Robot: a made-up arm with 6 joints.
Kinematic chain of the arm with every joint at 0, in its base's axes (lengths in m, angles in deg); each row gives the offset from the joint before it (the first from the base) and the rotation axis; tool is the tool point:
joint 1: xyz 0 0 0.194 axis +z
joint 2: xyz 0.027 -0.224 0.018 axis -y
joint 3: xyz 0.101 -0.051 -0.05 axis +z
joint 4: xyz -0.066 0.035 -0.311 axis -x
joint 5: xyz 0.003 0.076 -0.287 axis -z
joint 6: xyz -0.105 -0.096 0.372 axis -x
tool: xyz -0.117 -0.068 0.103
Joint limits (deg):
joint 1: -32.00..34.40
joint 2: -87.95..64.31
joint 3: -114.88..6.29
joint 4: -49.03..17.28
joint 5: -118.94..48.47
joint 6: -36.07..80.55
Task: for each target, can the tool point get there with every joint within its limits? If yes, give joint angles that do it. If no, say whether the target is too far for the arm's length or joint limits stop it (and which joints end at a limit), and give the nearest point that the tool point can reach.
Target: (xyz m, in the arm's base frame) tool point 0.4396 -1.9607 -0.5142
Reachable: no: too far | nearest point 0.1423 -0.6345 -0.0127 | short by 1.449 m
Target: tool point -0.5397 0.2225 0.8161
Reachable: no: joint limits stop it (at a limit: joint 1, joint 2, joint 3, joint 4, joint 5, joint 6) | nearest point -0.2909 0.0096 0.4862 | short by 0.465 m
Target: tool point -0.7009 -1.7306 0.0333
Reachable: no: too far | nearest point -0.2439 -0.6023 0.1401 | short by 1.222 m
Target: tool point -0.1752 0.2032 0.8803
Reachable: no: joint limits stop it (at a limit: joint 1, joint 2, joint 4, joint 5, joint 6) | nearest point -0.2697 0.0426 0.4708 | short by 0.450 m
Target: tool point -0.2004 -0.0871 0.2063
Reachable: yes | joints 16.13 -46.40 -14.88 11.22 35.31 17.27
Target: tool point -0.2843 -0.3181 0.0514
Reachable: yes | joints -9.27 -23.12 -19.60 -20.19 -15.48 -8.36
